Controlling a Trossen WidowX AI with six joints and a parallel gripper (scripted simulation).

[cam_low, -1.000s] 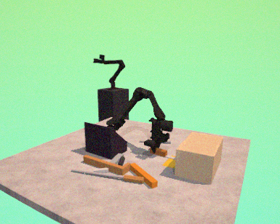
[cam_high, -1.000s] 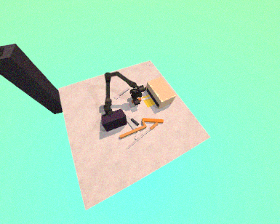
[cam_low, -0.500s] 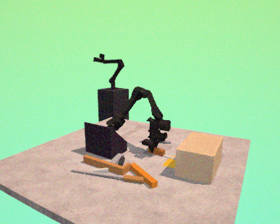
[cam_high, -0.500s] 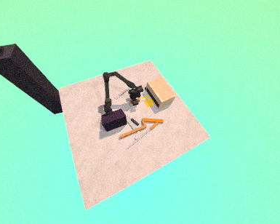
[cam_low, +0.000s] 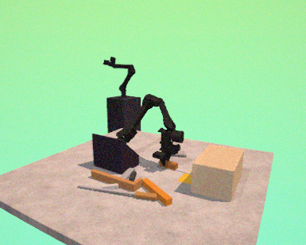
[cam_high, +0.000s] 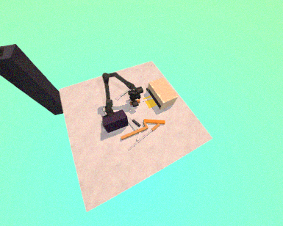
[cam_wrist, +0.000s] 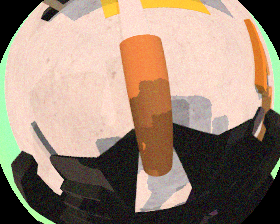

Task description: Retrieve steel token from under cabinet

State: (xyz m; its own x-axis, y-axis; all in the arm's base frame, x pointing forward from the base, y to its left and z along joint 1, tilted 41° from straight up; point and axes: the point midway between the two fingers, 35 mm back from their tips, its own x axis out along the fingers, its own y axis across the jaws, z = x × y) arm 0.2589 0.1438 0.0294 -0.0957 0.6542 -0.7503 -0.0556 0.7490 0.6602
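My gripper tip is now 210 mm to the left of the dark-handled tool and 60 mm past it. Round my gripper tip: orange bar (280 mm to the right, 150 mm ahead, 10 mm above).
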